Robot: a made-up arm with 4 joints. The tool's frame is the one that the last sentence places.
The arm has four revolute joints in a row. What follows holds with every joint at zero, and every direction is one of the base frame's.
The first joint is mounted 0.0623 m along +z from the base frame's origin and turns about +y.
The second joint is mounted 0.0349 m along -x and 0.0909 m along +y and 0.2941 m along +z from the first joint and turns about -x.
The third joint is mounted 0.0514 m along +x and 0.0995 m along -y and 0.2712 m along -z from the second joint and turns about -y.
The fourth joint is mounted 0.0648 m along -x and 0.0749 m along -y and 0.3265 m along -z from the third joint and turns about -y.
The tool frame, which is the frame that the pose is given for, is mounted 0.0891 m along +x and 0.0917 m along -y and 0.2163 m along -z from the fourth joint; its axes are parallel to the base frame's.
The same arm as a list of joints. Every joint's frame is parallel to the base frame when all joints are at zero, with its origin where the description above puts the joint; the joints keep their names.
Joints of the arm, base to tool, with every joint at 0 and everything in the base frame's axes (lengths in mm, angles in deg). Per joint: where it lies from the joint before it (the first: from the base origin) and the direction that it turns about. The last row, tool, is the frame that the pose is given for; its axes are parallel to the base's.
joint 1: offset 0 0 62.3 axis 0 1 0
joint 2: offset -34.9 90.9 294.1 axis -1 0 0
joint 3: offset 51.4 -99.5 -271.2 axis 0 -1 0
joint 4: offset -64.8 -74.9 -326.5 axis 0 -1 0
tool: offset 89.1 -91.7 -216.3

